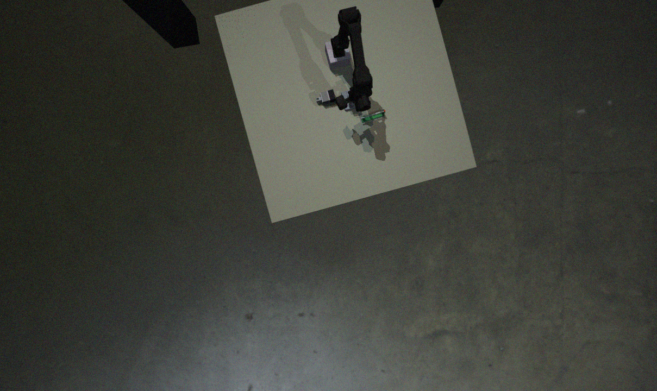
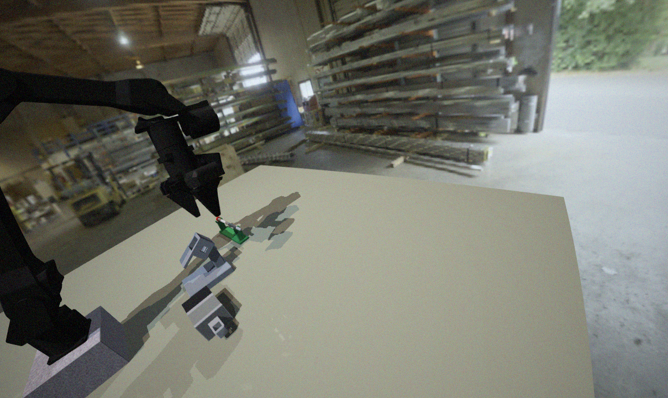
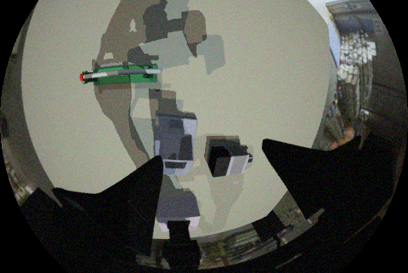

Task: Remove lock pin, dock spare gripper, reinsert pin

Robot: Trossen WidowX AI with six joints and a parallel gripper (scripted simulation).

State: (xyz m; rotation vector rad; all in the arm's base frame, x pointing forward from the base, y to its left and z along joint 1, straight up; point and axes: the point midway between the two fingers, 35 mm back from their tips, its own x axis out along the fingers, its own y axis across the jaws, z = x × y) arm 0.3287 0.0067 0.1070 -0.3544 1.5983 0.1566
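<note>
My gripper tip is now 120 mm to the left of the dark grey spare gripper, 120 mm above it and 100 mm past it. The rest, counted from my gripper tip: green cradle (150 mm to the left, 120 mm below, 50 mm ahead); mount (100 mm below, 60 mm behind, 30 mm to the left).
</note>
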